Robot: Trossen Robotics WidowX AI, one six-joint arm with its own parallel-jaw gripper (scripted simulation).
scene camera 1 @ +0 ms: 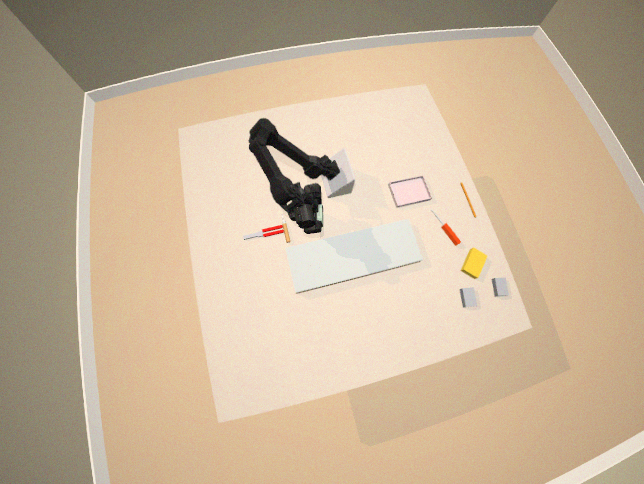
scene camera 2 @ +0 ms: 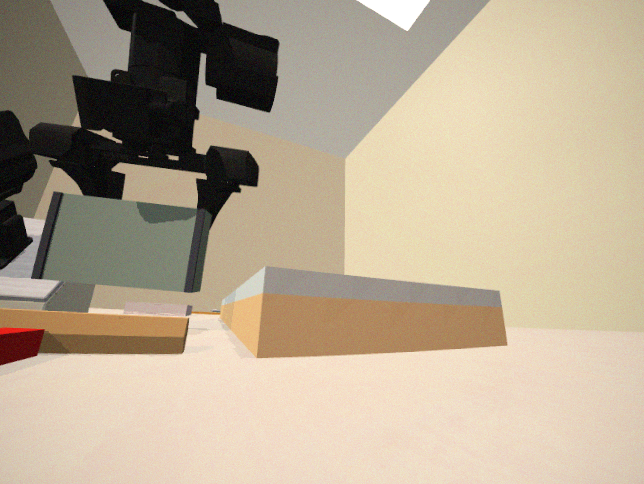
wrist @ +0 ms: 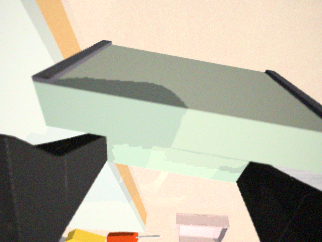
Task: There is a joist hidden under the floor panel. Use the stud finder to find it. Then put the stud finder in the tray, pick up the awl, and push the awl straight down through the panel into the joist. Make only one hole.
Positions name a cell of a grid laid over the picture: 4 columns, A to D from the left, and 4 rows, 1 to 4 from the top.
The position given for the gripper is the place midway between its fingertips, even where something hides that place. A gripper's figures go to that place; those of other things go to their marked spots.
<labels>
The gripper (wrist: C3) is 0.12 m from the lens. A stud finder (wrist: C2) is 0.06 m from the lens.
</labels>
